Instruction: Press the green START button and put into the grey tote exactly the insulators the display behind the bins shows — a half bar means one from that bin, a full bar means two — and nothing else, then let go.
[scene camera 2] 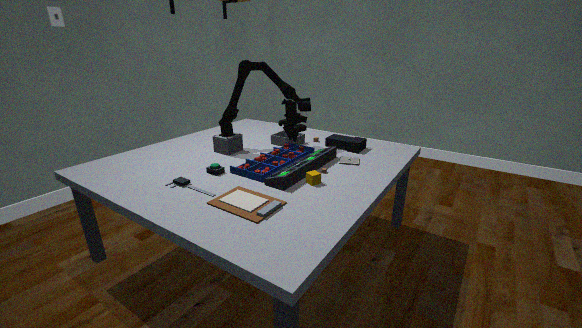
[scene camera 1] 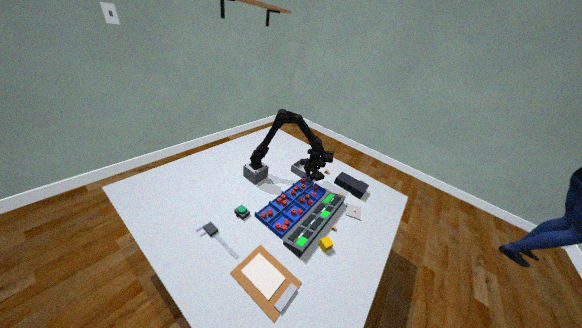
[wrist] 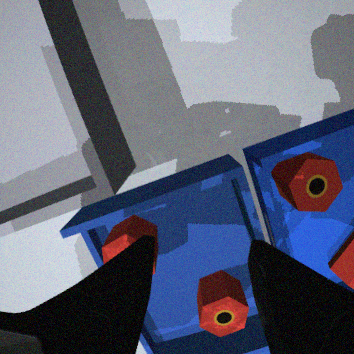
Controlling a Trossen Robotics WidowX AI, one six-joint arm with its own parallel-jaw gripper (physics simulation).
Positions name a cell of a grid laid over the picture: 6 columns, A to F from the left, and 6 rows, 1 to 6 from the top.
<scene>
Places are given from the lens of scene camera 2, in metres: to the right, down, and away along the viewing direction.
dark display (scene camera 2: C4): -0.03, 0.07, 1.17
</scene>
